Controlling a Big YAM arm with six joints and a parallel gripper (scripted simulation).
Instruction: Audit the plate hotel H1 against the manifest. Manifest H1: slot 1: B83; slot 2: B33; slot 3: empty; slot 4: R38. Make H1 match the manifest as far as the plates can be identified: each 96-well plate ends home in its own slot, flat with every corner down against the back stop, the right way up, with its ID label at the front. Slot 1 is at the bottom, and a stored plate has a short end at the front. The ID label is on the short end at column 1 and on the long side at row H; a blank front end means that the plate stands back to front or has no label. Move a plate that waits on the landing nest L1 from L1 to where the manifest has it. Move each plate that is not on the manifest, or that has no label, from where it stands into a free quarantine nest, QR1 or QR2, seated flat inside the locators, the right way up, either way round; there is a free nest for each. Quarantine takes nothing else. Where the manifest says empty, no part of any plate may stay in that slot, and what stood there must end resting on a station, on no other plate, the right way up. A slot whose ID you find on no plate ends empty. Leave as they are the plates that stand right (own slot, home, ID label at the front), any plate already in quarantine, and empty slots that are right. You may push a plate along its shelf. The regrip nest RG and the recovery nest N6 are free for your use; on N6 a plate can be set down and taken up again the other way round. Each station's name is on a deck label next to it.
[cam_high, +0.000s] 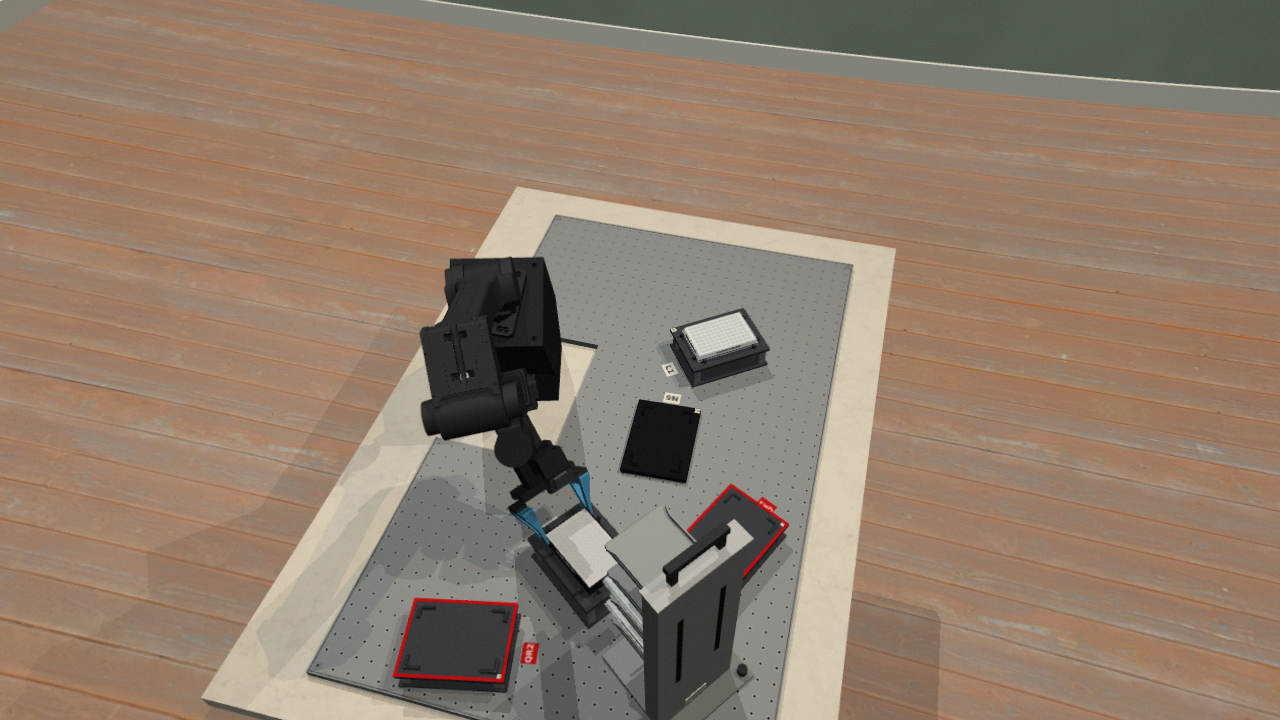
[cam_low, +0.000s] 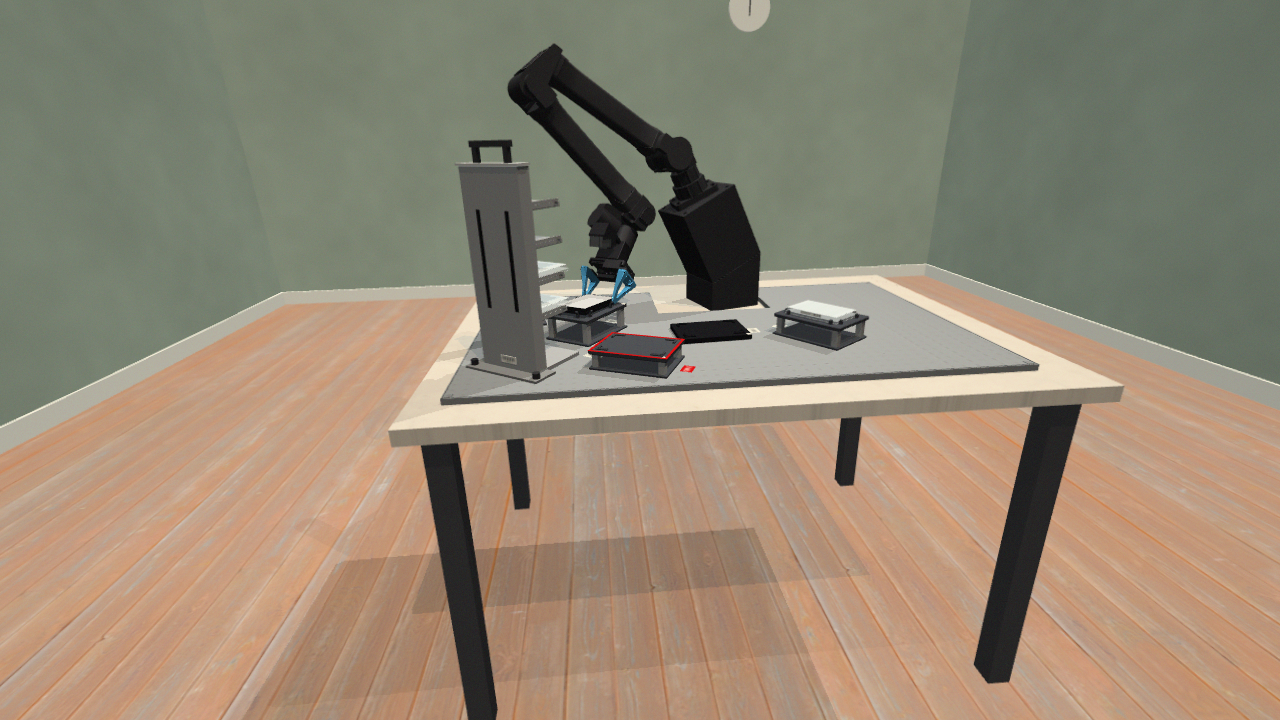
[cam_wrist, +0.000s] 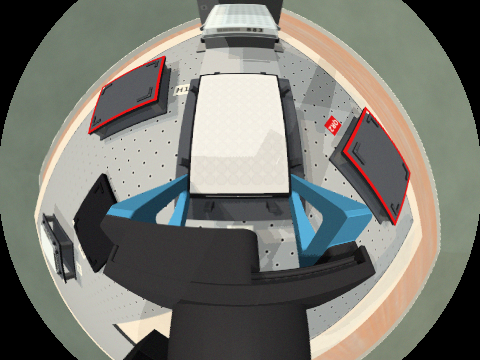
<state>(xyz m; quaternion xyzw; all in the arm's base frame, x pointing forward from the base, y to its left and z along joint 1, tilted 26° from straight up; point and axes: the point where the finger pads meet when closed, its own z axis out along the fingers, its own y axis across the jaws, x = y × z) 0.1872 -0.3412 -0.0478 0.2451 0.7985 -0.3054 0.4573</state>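
Right now my hand is 4 cm short of the regrip nest RG, 4 cm to the left of it and 2 cm above it. Round my hand: red-edged quarantine nest QR1: 26 cm ahead, 4 cm to the left, 4 cm below; H1 deck label: 19 cm ahead, 4 cm to the right, 7 cm below; red-edged quarantine nest QR2: 13 cm behind, 20 cm to the right, 4 cm below.
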